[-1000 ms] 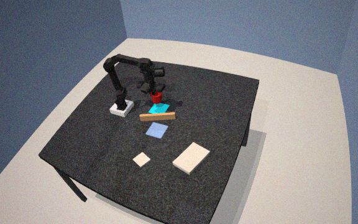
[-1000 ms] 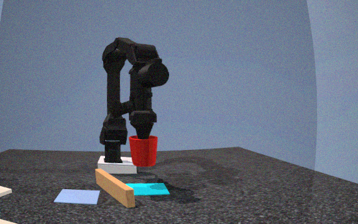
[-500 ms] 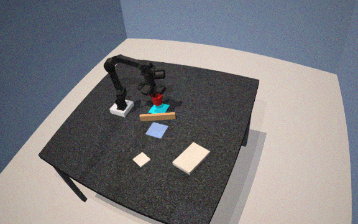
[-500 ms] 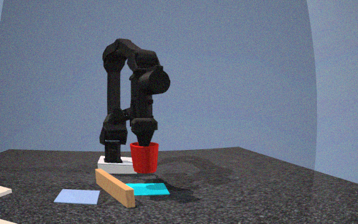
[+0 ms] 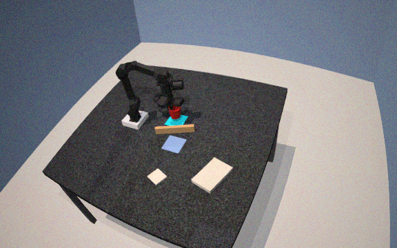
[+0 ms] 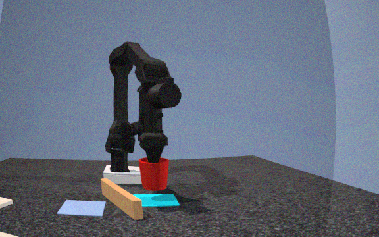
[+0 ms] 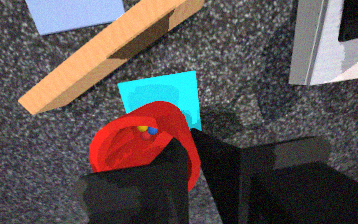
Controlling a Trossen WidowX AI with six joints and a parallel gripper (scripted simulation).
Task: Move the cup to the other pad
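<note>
The cyan pad lies 8 cm below my gripper tip and 3 cm ahead of it. From my gripper tip the other things lie so: red cup (3 cm ahead); wooden bar (10 cm to the right, 6 cm below, 6 cm ahead); light blue pad (19 cm to the right, 8 cm below, 8 cm ahead).
</note>
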